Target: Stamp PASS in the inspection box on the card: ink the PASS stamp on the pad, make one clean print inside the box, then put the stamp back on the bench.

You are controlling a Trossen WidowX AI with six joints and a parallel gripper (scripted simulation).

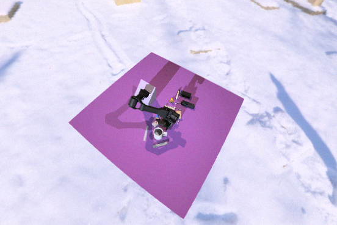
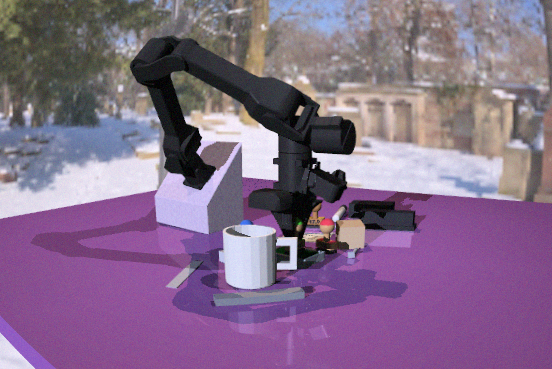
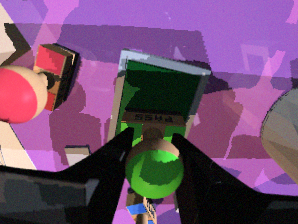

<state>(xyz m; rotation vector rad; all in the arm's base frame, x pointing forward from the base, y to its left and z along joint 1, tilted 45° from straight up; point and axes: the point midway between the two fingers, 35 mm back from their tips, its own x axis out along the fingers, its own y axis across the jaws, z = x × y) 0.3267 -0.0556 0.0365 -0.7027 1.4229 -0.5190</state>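
Right now my gripper tip is 3 cm above the green ink pad. The rest, counted from my gripper tip: red-knobbed stamp: 2 cm ahead, 7 cm to the left, 2 cm below; then green-knob stamp: right at my gripper tip; then blue stamp: 10 cm behind, 2 cm to the right, 2 cm below.
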